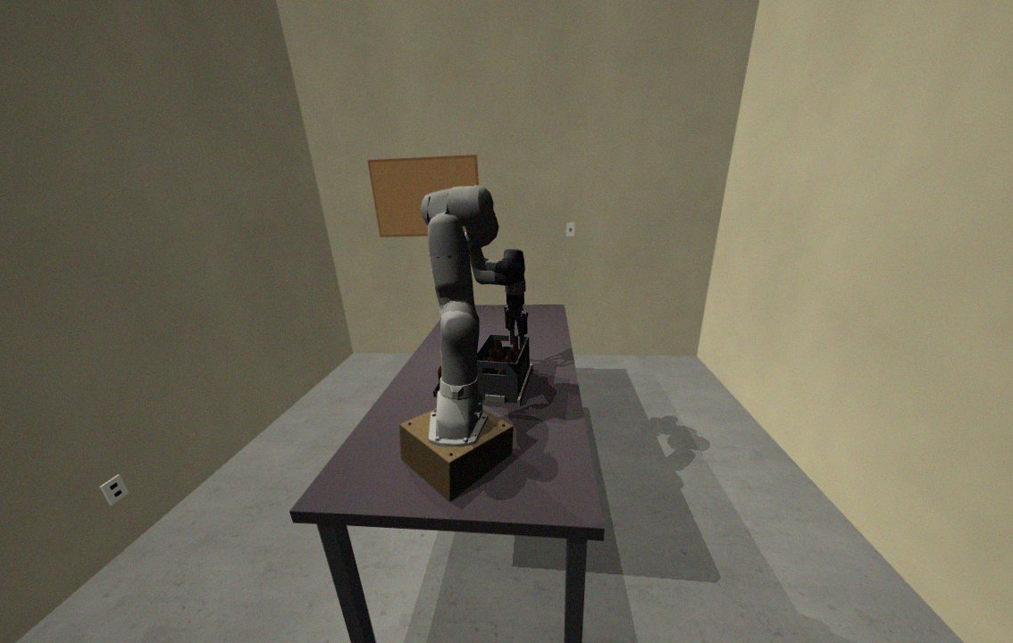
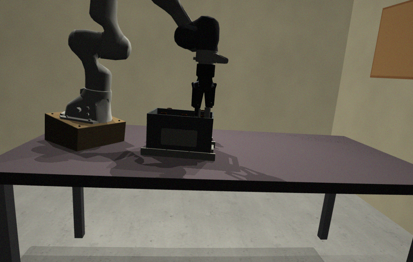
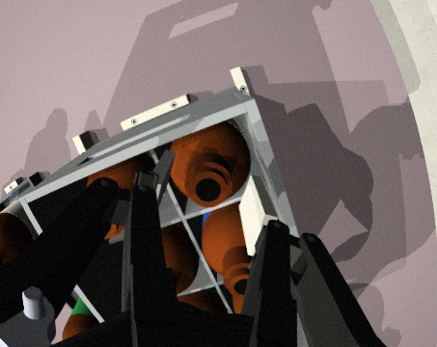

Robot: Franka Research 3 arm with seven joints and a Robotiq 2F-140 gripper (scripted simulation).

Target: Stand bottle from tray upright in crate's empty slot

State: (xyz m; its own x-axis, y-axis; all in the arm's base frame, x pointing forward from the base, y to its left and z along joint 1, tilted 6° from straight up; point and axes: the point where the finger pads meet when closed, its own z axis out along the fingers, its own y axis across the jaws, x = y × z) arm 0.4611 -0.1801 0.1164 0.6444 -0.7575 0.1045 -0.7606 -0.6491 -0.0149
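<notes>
Right now the glass bottle is 9 cm below my hand, 9 cm behind it and 2 cm to the left of it. From my hand the other things lie so: dark crate 9 cm below, 8 cm behind, 6 cm to the left; then grey tray 29 cm to the left, 16 cm below, 4 cm behind.
</notes>
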